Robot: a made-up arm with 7 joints. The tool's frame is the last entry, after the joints. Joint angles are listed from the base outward. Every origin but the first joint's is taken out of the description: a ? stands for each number. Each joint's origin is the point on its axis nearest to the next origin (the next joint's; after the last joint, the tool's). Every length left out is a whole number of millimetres.
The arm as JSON. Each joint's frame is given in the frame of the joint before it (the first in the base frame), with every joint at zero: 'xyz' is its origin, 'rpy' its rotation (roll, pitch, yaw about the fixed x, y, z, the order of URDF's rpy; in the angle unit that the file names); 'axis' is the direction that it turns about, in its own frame. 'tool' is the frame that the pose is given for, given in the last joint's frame.
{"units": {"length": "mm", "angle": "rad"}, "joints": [
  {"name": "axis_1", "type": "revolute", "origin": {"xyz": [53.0, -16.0, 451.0], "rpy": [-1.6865, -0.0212, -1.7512]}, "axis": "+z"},
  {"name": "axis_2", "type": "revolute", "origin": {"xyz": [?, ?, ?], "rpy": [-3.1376, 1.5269, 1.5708]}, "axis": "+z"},
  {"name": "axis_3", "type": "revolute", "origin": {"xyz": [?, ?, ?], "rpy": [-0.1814, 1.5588, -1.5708]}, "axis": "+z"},
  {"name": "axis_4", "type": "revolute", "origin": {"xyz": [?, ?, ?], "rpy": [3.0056, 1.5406, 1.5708]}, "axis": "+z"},
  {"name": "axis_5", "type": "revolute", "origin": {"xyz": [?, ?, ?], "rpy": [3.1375, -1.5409, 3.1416]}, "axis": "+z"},
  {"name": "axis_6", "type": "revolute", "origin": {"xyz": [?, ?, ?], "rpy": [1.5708, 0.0, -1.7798]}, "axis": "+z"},
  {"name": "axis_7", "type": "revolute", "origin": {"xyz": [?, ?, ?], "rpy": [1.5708, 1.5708, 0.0]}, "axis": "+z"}
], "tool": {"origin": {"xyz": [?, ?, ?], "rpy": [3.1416, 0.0, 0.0]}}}
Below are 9 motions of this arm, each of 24 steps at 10 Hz.
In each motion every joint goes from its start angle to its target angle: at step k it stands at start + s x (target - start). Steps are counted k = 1, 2, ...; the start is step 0. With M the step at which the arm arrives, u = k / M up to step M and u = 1 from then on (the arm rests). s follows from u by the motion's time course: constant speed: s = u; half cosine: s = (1 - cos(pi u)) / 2; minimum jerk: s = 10 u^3 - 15 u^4 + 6 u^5.
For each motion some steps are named. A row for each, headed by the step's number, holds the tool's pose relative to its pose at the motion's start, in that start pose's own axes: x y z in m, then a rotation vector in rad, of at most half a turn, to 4 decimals.
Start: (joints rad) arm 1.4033 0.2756 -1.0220 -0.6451 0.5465 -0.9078 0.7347
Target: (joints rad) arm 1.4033 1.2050 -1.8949 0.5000 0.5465 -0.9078 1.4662
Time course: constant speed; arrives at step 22
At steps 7, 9, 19, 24:
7: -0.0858 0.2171 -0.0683 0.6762 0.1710 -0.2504
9: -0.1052 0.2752 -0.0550 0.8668 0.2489 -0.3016
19: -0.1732 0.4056 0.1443 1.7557 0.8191 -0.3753
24: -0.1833 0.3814 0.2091 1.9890 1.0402 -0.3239

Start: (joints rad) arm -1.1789 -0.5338 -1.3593 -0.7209 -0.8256 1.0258 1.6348
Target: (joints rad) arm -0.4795 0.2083 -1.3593 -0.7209 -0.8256 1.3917 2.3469
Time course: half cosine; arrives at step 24
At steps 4, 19, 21, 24:
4: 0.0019 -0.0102 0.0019 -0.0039 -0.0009 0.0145
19: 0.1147 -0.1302 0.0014 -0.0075 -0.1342 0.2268
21: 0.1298 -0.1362 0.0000 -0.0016 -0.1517 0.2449
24: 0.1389 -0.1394 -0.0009 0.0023 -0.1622 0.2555

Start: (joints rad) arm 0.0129 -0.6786 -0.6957 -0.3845 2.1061 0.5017 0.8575
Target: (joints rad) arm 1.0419 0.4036 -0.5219 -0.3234 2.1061 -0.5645 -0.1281
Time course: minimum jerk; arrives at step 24
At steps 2, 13, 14, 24:
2: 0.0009 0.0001 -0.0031 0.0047 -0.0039 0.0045
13: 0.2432 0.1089 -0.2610 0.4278 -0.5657 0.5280
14: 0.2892 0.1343 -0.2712 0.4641 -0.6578 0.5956
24: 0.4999 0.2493 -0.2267 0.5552 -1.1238 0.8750

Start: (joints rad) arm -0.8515 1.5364 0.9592 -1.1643 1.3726 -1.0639 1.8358
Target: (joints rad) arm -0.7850 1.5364 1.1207 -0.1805 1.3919 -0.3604 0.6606
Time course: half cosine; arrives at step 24
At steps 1, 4, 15, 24:
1: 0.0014 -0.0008 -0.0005 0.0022 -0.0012 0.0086
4: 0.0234 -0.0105 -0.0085 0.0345 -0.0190 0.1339
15: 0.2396 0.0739 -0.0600 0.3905 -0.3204 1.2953
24: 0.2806 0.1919 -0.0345 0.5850 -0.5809 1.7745

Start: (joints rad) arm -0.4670 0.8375 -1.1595 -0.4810 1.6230 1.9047 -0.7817
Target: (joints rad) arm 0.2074 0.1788 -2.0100 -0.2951 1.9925 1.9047 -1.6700
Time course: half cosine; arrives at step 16
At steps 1, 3, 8, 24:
1: 0.0008 -0.0041 -0.0008 0.0111 -0.0052 0.0140
3: 0.0088 -0.0348 -0.0085 0.0959 -0.0480 0.1223
8: 0.0953 -0.1533 -0.0784 0.5009 -0.3679 0.7106
24: 0.2390 -0.1744 -0.1305 0.7920 -0.9194 1.3711

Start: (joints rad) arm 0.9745 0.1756 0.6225 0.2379 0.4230 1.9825 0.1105
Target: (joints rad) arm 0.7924 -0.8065 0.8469 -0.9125 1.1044 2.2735 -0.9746
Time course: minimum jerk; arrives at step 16
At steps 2, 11, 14, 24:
2: 0.0050 -0.0039 -0.0033 -0.0093 -0.0191 0.0267
11: 0.2024 -0.0133 0.0001 -0.6763 -1.0000 0.9751
14: 0.1968 0.0093 0.0200 -0.8669 -1.1736 1.0304
24: 0.1954 0.0115 0.0218 -0.8863 -1.1892 1.0328

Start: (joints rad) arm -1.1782 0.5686 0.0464 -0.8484 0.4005 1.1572 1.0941
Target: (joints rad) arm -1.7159 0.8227 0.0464 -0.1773 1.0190 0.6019 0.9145
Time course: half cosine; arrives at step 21
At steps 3, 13, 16, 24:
3: 0.0009 0.0041 -0.0097 0.0522 0.0117 0.0037
13: 0.0369 0.0799 -0.1427 0.7662 0.0373 0.1679
16: 0.0581 0.1118 -0.1798 0.9778 -0.0008 0.2627
24: 0.0769 0.1378 -0.2043 1.1284 -0.0416 0.3461

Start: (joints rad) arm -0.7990 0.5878 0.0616 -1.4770 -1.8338 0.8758 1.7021
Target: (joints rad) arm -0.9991 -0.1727 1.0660 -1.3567 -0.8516 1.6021 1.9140
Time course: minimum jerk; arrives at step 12
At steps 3, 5, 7, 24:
3: 0.0124 -0.0291 -0.0040 0.1122 0.0338 0.1418
5: 0.0446 -0.0700 -0.0274 0.4195 0.1465 0.4272
7: 0.0641 -0.0806 -0.0590 0.8415 0.3842 0.6793
24: 0.0551 -0.0905 -0.0592 1.2462 0.8124 0.8113

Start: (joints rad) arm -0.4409 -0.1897 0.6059 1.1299 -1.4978 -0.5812 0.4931
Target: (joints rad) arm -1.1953 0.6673 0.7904 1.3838 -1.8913 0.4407 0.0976
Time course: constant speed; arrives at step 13
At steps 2, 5, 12, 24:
2: 0.0324 -0.0292 -0.0170 -0.0773 -0.1897 0.1065
5: 0.0822 -0.0645 -0.0257 -0.2184 -0.4862 0.2259
12: 0.1494 -0.1136 0.0120 -0.6398 -1.1835 0.2579
24: 0.1500 -0.1178 0.0188 -0.7056 -1.2773 0.2284

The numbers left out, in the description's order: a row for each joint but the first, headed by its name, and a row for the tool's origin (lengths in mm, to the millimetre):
axis_2: 23.0 5.0 0.0
axis_3: 21.0 -48.0 0.0
axis_4: -163.0 95.0 0.0
axis_5: 70.0 49.0 0.0
axis_6: -25.0 87.0 0.0
axis_7: -32.0 -96.0 0.0
tool: -131.0 170.0 0.0

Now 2 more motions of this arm.
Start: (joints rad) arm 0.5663 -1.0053 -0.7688 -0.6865 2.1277 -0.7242 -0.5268
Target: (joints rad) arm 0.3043 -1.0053 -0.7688 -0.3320 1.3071 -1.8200 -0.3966
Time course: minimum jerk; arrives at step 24
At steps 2, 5, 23, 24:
2: 0.0007 0.0006 -0.0012 0.0024 -0.0065 -0.0039
5: 0.0103 0.0076 -0.0149 0.0306 -0.0834 -0.0480
23: 0.3317 0.0226 -0.0466 0.3874 -1.4492 -0.2025
24: 0.3319 0.0225 -0.0464 0.3876 -1.4502 -0.2022

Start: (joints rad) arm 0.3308 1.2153 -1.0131 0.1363 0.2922 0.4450 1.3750
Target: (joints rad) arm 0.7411 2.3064 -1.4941 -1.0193 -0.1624 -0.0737 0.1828
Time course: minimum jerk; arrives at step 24
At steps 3, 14, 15, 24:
3: -0.0037 0.0023 -0.0038 0.0026 0.0025 -0.0032
14: -0.1310 0.1514 -0.1059 0.1098 0.1390 -0.1697
15: -0.1406 0.1711 -0.1128 0.1243 0.1548 -0.1865
24: -0.1683 0.2444 -0.1340 0.1847 0.2059 -0.2329

